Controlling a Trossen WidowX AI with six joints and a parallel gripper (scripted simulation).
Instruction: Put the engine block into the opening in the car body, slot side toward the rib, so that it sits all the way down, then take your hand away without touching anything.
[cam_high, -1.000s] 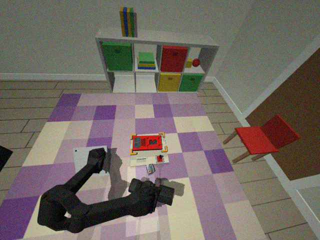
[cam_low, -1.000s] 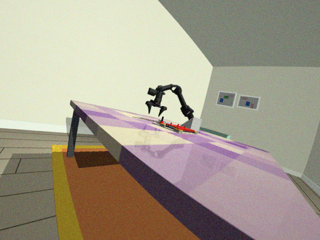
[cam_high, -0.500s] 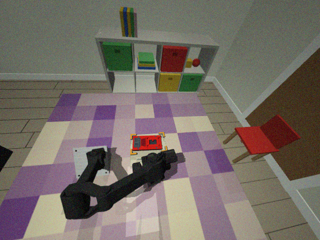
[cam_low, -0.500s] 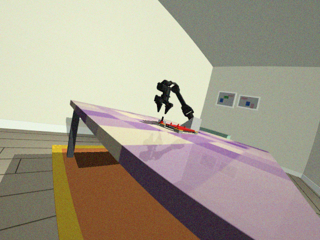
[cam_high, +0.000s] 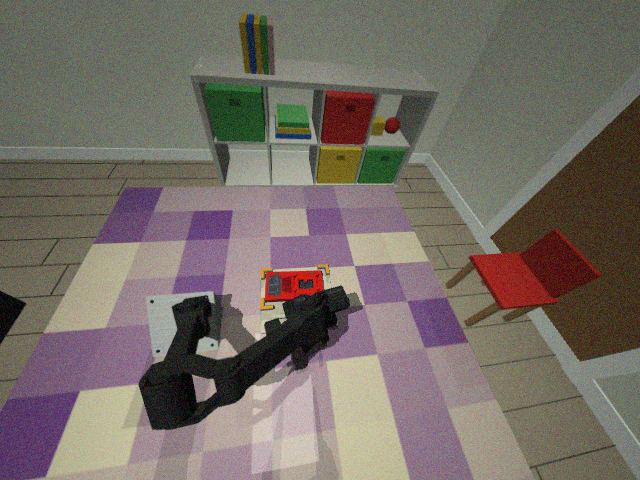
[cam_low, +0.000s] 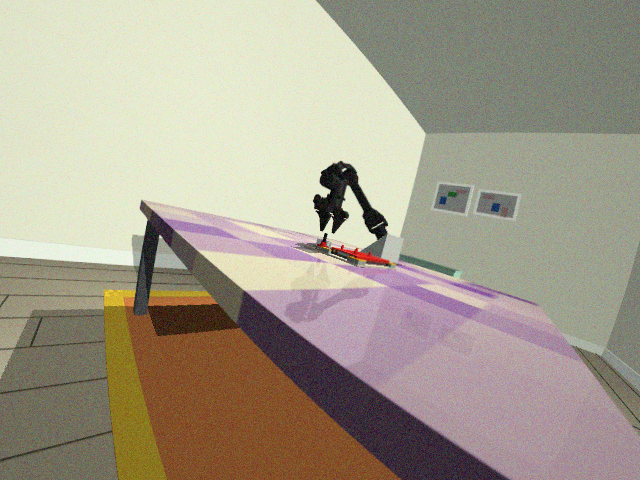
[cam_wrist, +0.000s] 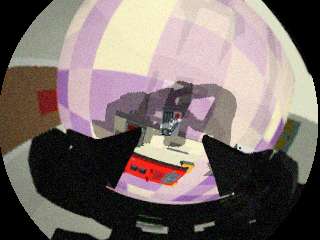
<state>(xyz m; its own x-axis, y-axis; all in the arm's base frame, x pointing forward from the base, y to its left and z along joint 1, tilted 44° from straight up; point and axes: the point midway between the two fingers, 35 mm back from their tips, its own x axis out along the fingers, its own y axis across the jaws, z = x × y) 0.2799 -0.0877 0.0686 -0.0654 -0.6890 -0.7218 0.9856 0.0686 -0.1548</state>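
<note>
My gripper tip is 1 cm short of the engine block and 5 cm above it.
</note>
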